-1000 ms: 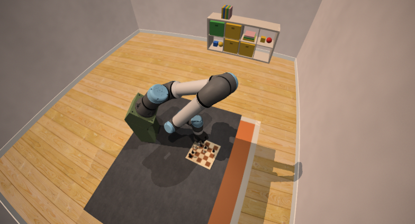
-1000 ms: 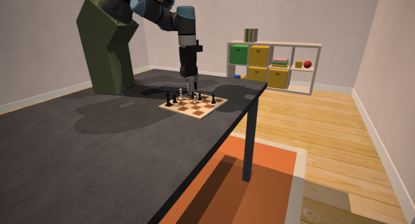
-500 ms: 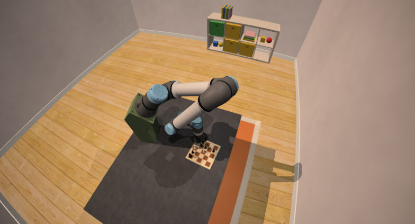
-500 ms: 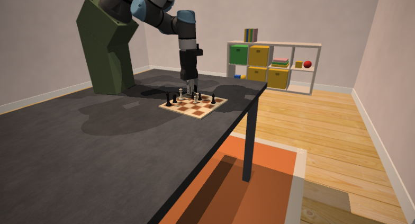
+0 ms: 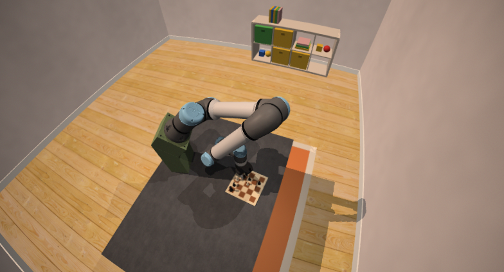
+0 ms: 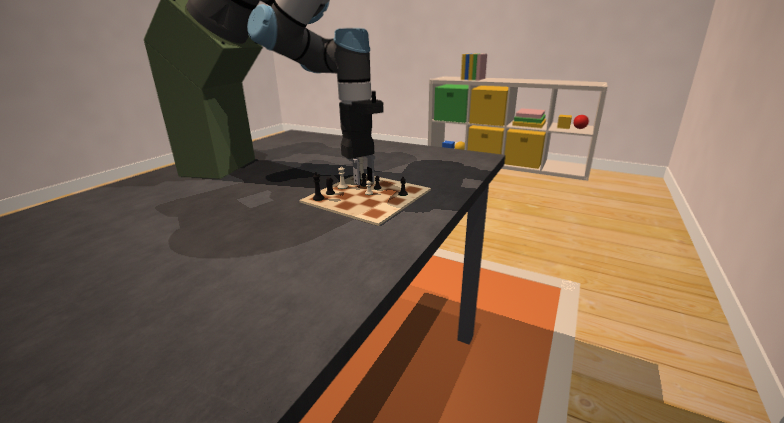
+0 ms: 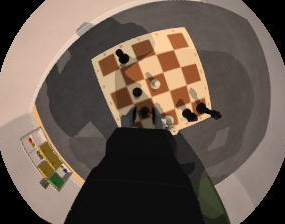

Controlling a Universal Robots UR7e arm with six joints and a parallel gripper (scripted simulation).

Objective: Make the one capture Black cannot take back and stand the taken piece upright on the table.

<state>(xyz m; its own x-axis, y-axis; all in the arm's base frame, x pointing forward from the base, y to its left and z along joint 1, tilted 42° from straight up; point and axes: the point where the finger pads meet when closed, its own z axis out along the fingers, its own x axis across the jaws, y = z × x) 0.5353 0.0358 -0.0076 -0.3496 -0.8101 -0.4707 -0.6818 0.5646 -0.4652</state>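
Now: the small white pawn 4 cm to the right of my hand, 4 cm ahead of it and 1 cm below it. Also, from my hand: small chessboard 4 cm to the right, 4 cm ahead, 3 cm below.
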